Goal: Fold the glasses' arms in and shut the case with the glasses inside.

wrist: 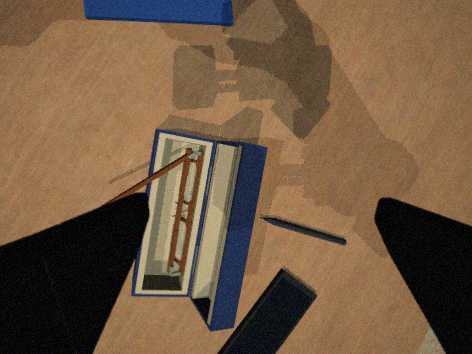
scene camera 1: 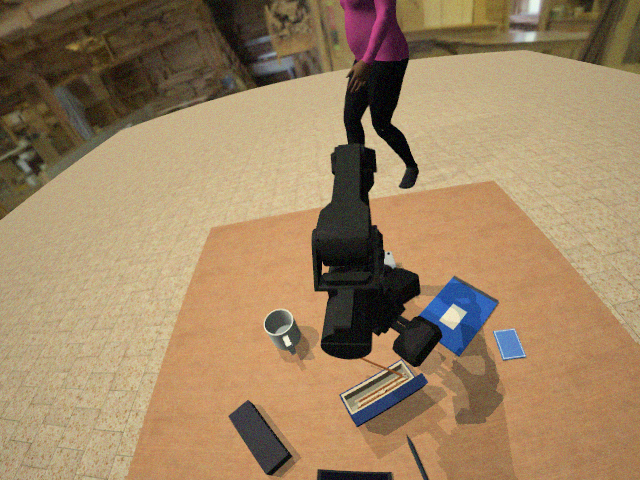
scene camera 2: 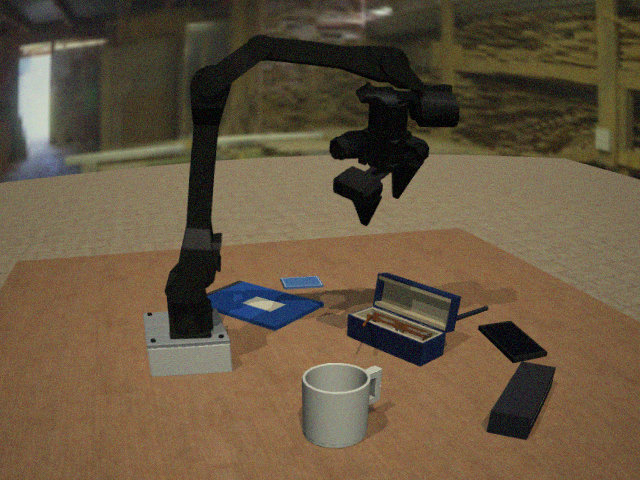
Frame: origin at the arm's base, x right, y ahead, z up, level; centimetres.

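Seen in the pictures: gripper, between the fingertips: (wrist: pixel 263 206) (scene camera 2: pixel 380 210); arm's base, origin of its link: (scene camera 2: pixel 189 330).
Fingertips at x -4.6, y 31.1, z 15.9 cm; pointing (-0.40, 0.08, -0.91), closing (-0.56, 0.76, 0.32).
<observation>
Offsets run from my fingertips to a thing's top centre. "*": to the spot under its first point.
The blue case (scene camera 1: pixel 364 414) (scene camera 2: pixel 392 343) (wrist: pixel 157 165) stands on the table with its lid (scene camera 2: pixel 416 299) (wrist: pixel 242 215) raised open. The orange-brown glasses {dx +6.3, dy -1.9, dz -14.5 cm} (scene camera 1: pixel 382 390) (scene camera 2: pixel 398 324) (wrist: pixel 185 175) lie inside along its length. One glasses arm (scene camera 1: pixel 379 365) (wrist: pixel 150 180) sticks out over the case wall opposite the lid. The other arm seems to lie along the frame, but the thin parts are hard to tell apart. My gripper (scene camera 2: pixel 381 209) (wrist: pixel 263 206) is open and empty, high above the table. In the wrist view its left finger covers the outer end of the projecting arm.
A grey mug {* dx +31.0, dy -17.5, dz -19.3 cm} (scene camera 1: pixel 278 325) (scene camera 2: pixel 336 405), a dark block {dx +32.2, dy +11.8, dz -17.9 cm} (scene camera 1: pixel 259 436) (scene camera 2: pixel 522 397), a black slab {dx +11.3, dy +21.9, dz -20.6 cm} (scene camera 1: pixel 354 475) (scene camera 2: pixel 511 341) (wrist: pixel 272 315) and a pen {dx -2.2, dy +18.2, dz -20.5 cm} (scene camera 1: pixel 417 457) (scene camera 2: pixel 473 313) (wrist: pixel 305 231) surround the case. A blue folder {dx -18.5, dy -17.6, dz -20.6 cm} (scene camera 1: pixel 467 330) and light-blue card {dx -29.1, dy -6.4, dz -20.9 cm} (scene camera 1: pixel 509 344) (scene camera 2: pixel 302 282) lie nearby.
</observation>
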